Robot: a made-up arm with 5 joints. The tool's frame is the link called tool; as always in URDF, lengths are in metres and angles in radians. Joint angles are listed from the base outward.
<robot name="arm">
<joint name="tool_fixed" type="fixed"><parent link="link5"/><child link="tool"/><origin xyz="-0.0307 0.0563 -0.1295" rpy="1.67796 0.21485 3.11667"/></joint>
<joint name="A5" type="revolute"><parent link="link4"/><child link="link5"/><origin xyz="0.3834 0.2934 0.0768" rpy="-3.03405 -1.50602 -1.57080"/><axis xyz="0 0 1"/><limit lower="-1.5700" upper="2.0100"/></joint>
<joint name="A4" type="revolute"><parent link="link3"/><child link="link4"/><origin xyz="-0.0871 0.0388 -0.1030" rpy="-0.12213 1.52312 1.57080"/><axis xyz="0 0 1"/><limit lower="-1.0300" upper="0.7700"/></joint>
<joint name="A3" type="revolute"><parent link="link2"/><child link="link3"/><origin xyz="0.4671 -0.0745 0.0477" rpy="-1.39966 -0.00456 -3.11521"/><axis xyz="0 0 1"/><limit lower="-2.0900" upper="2.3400"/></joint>
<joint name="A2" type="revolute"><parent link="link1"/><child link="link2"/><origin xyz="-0.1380 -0.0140 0.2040" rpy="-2.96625 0.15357 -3.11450"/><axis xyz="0 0 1"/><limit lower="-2.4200" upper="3.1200"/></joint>
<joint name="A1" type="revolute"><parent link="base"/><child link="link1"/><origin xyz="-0.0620 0.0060 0.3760" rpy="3.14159 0.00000 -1.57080"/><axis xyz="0 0 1"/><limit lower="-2.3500" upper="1.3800"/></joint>
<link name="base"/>
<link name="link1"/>
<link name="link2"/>
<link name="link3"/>
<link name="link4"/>
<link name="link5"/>
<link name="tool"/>
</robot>
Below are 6 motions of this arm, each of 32 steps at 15 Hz.
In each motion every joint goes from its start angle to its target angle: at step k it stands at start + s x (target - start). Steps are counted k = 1, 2, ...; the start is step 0. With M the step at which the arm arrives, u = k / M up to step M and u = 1 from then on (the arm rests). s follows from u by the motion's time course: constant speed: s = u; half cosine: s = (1 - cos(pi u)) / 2; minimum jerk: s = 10 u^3 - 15 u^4 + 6 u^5.
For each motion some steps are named. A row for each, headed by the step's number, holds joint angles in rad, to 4 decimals.
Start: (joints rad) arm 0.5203 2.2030 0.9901 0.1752 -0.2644
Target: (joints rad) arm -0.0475 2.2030 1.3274 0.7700 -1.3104
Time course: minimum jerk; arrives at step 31
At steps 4, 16, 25, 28, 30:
4: 0.5103 2.2030 0.9960 0.1856 -0.2827
16: 0.2192 2.2030 1.1689 0.4906 -0.8190
25: -0.0174 2.2030 1.3095 0.7384 -1.2549
28: -0.0431 2.2030 1.3248 0.7654 -1.3022
30: -0.0473 2.2030 1.3273 0.7698 -1.3101

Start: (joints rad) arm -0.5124 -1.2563 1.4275 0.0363 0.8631
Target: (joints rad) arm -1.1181 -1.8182 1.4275 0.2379 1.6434
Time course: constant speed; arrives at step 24
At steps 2, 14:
2: -0.5629 -1.3031 1.4275 0.0531 0.9281
14: -0.8657 -1.5841 1.4275 0.1539 1.3183

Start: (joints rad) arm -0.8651 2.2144 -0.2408 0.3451 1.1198
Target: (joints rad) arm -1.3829 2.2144 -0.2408 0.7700 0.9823
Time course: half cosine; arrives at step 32
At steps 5, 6, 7, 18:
5: -0.8957 2.2144 -0.2408 0.3702 1.1117
6: -0.9087 2.2144 -0.2408 0.3809 1.1082
7: -0.9239 2.2144 -0.2408 0.3933 1.1042
18: -1.1745 2.2144 -0.2408 0.5990 1.0376

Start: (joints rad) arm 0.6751 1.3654 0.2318 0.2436 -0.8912
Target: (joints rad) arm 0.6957 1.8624 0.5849 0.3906 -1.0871
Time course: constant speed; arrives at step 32
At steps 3, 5, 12, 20, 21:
3: 0.6770 1.4120 0.2649 0.2574 -0.9096
5: 0.6783 1.4431 0.2870 0.2666 -0.9218
12: 0.6828 1.5518 0.3642 0.2987 -0.9647
20: 0.6880 1.6760 0.4525 0.3355 -1.0136
21: 0.6886 1.6916 0.4635 0.3401 -1.0198

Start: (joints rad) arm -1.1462 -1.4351 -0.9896 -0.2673 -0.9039
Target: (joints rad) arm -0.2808 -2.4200 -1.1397 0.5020 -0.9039
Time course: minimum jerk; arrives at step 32
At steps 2, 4, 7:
2: -1.1443 -1.4373 -0.9899 -0.2656 -0.9039
4: -1.1323 -1.4509 -0.9920 -0.2550 -0.9039
7: -1.0827 -1.5073 -1.0006 -0.2109 -0.9039

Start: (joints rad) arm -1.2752 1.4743 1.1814 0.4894 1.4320
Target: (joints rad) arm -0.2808 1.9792 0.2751 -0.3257 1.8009
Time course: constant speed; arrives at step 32
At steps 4, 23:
4: -1.1509 1.5374 1.0681 0.3875 1.4781
23: -0.5605 1.8372 0.5300 -0.0965 1.6971

